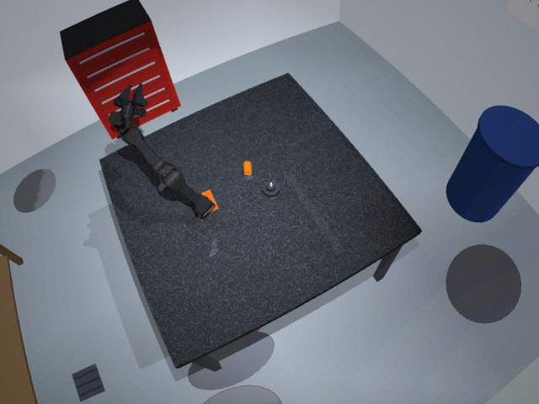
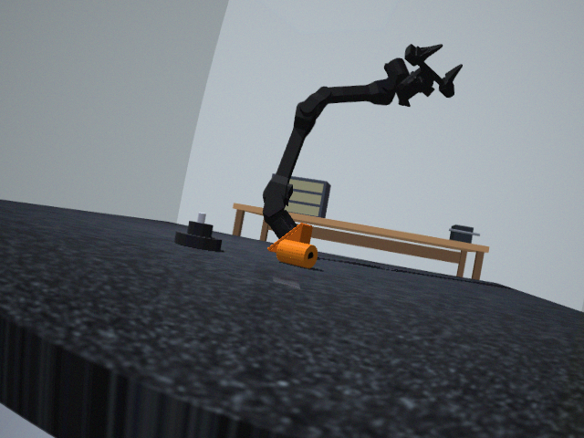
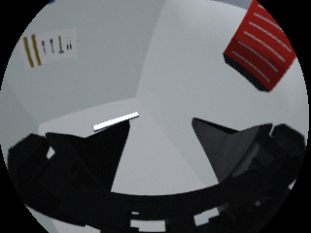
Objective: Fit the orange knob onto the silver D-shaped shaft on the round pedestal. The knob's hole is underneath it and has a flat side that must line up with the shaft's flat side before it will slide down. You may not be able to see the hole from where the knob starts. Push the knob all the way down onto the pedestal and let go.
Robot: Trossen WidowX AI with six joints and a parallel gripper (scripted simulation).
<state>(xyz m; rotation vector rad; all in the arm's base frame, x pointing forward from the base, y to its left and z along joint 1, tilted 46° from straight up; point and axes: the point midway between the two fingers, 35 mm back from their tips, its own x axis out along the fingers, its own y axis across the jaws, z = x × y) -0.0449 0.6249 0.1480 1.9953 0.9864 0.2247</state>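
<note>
My gripper tip is 330 mm short of the orange knob, 270 mm to the left of it and 590 mm above it. The rest, counted from my gripper tip: round black pedestal: 380 mm ahead, 430 mm to the right, 580 mm below.
</note>
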